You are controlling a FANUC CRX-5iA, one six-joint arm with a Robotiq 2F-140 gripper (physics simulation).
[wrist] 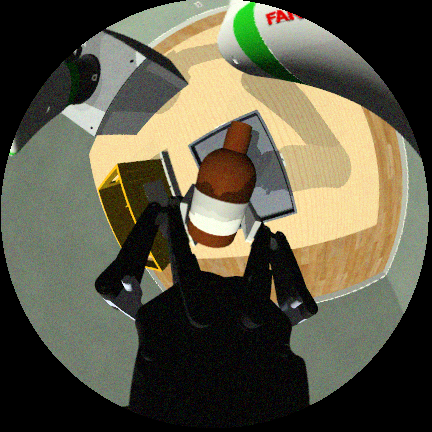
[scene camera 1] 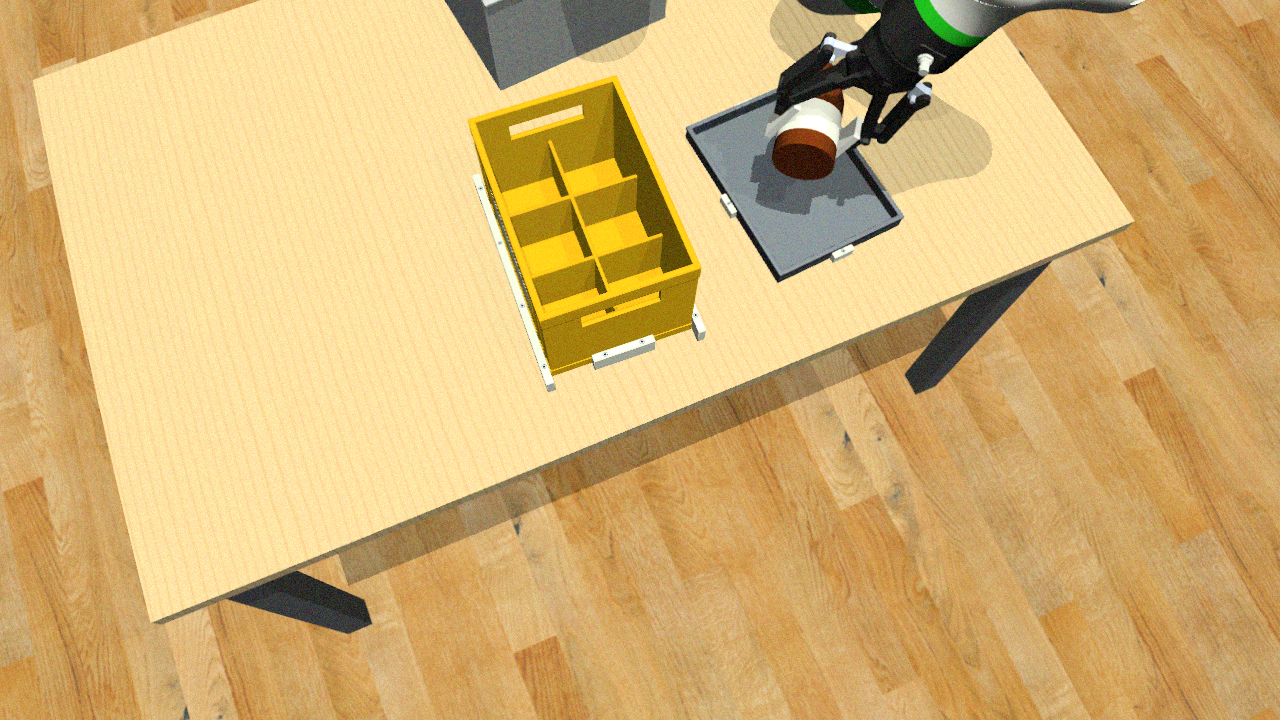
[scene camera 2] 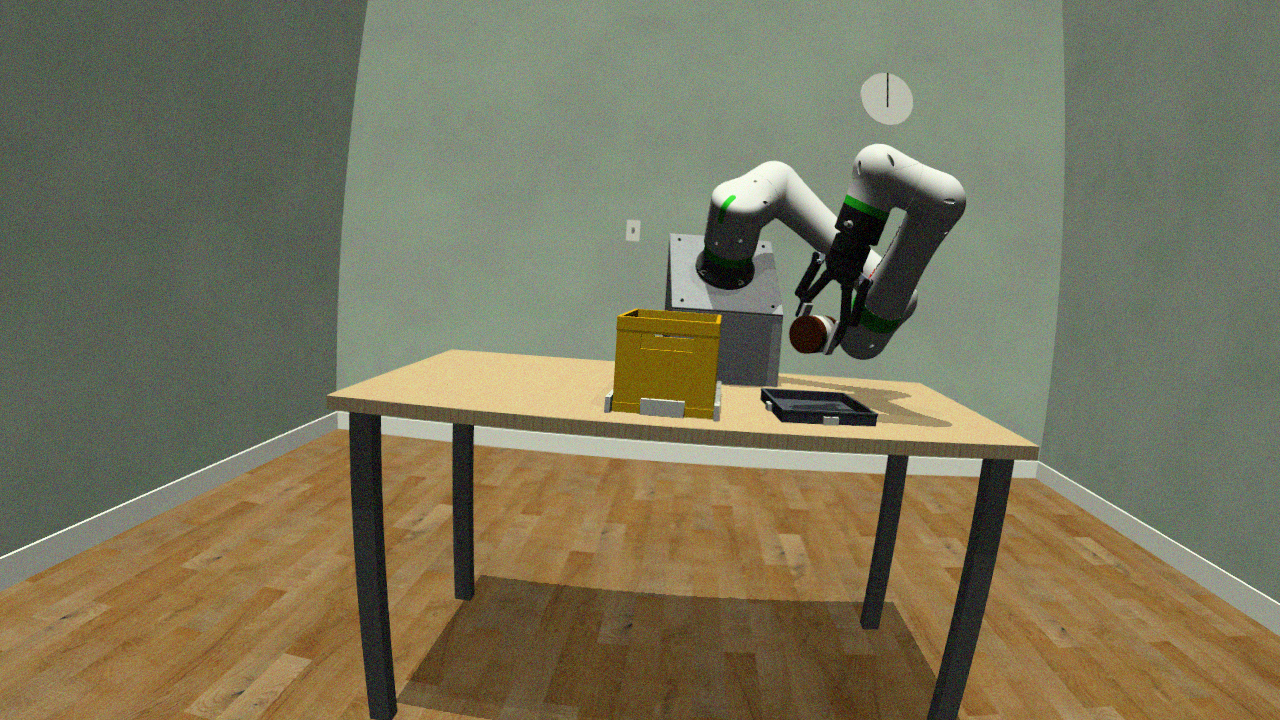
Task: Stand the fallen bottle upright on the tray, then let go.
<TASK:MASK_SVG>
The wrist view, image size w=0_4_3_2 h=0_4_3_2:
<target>my gripper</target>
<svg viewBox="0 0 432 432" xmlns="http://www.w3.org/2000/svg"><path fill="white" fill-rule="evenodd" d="M149 202L126 237L116 258L98 275L94 282L96 291L111 307L121 310L134 319L138 335L138 349L131 379L128 410L152 419L177 425L224 428L273 420L309 406L305 362L302 357L291 351L289 339L291 326L317 312L317 305L306 288L299 266L284 233L276 230L275 233L271 232L270 228L263 223L261 217L257 215L249 200L240 223L244 240L251 242L243 276L224 277L213 272L200 270L196 256L191 252L184 224L190 211L195 183L191 183L184 196L169 196L167 206L160 206L160 203L156 201ZM272 277L278 306L270 299ZM165 224L173 285L142 304L142 290L139 284L159 224Z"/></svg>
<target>brown bottle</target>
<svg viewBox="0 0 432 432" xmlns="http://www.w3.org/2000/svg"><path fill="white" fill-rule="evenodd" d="M241 121L231 121L222 147L209 152L202 159L198 168L187 231L193 240L207 247L221 248L232 243L255 186L255 167L251 159L246 155L251 139L252 126Z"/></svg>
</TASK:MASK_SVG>
